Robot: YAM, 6 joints.
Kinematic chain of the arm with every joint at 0, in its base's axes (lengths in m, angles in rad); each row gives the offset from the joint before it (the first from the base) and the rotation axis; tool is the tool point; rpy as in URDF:
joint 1: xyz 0 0 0.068 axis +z
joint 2: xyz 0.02 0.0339 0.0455 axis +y
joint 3: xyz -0.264 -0.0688 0 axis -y
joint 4: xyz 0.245 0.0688 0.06 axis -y
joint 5: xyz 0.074 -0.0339 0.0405 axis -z
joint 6: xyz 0.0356 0 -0.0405 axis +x
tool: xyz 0 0 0 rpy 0 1.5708 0
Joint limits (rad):
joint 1: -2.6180..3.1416
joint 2: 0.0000..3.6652
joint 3: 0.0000..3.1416
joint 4: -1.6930..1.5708
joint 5: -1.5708..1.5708
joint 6: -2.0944..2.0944
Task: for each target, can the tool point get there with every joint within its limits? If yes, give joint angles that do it. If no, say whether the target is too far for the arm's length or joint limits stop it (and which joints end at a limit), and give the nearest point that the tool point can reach.
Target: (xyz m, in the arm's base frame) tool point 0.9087 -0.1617 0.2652
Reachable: no: too far | nearest point 0.6273 -0.1116 0.2172 | short by 0.290 m
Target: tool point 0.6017 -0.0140 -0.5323
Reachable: no: too far | nearest point 0.4535 -0.0106 -0.3167 | short by 0.262 m
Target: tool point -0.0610 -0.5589 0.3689
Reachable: yes | joints -1.7054 2.4536 2.3200 0.7431 -0.4211 1.5837
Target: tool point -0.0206 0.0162 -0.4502
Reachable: no: joint limits stop it (at a limit: joint 2) | nearest point -0.0652 0.0512 -0.3402 | short by 0.124 m
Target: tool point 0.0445 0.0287 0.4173
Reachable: yes | joints 1.2414 0.3704 0.8356 0.0691 1.1702 0.8388
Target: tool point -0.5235 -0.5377 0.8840
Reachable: no: too far | nearest point -0.3143 -0.3228 0.5677 | short by 0.436 m
